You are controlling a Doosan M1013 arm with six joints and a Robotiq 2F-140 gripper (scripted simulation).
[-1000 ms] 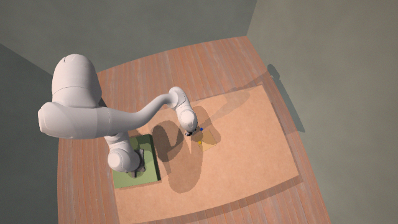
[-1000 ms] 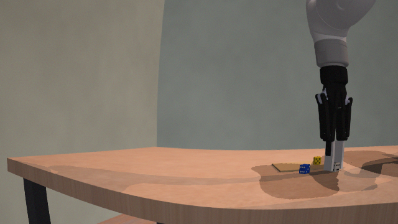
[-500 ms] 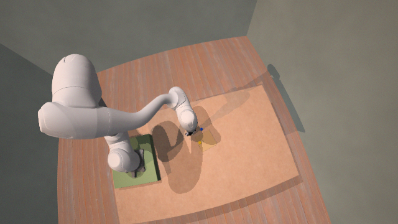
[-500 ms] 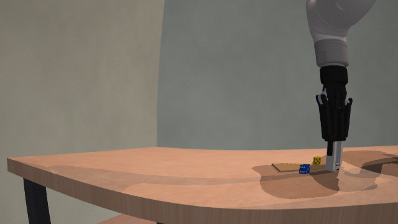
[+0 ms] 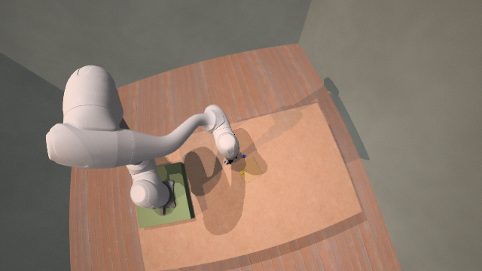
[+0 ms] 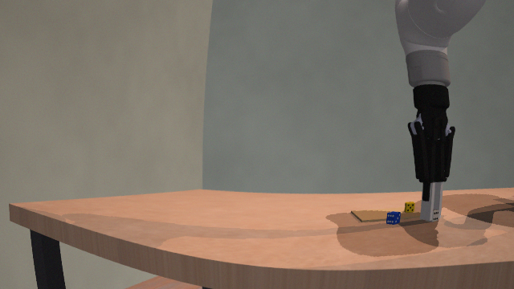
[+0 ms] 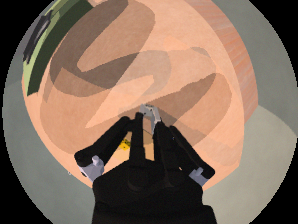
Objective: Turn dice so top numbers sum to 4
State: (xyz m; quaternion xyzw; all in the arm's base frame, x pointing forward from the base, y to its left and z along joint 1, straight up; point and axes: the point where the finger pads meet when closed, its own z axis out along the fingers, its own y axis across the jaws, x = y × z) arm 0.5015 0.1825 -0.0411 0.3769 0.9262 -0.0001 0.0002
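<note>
My hand is 8 cm short of the blue die, 3 cm above it and 2 cm to the right of it. The rest, counted from my hand: yellow die: 9 cm to the right, 4 cm ahead, 2 cm below; then tan mat: 9 cm to the right, 9 cm ahead, 3 cm below; then white die: 3 cm below.
</note>
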